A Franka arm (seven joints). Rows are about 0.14 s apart.
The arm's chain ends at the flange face. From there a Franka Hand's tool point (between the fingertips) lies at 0.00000 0.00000 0.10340 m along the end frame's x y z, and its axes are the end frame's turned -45 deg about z.
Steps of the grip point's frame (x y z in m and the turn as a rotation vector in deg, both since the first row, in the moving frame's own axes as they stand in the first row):
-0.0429, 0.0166, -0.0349, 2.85, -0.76, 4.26
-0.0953, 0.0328, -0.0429, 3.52, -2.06, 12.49
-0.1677, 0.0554, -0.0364, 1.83, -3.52, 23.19
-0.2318, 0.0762, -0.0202, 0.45, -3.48, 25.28
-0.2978, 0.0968, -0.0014, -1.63, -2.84, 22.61
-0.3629, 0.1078, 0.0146, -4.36, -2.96, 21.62
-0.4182, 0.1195, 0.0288, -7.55, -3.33, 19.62
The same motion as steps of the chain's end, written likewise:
-0.0141, 0.0449, -0.0348, 1.48, -2.55, 4.26
-0.0373, 0.0932, -0.0426, 1.03, -3.95, 12.49
-0.0723, 0.1570, -0.0362, -1.20, -3.78, 23.19
-0.1043, 0.2151, -0.0200, -2.14, -2.78, 25.28
-0.1395, 0.2738, -0.0012, -3.16, -0.86, 22.61
-0.1804, 0.3234, 0.0150, -5.18, 0.99, 21.62
-0.2141, 0.3657, 0.0299, -7.69, 2.98, 19.62

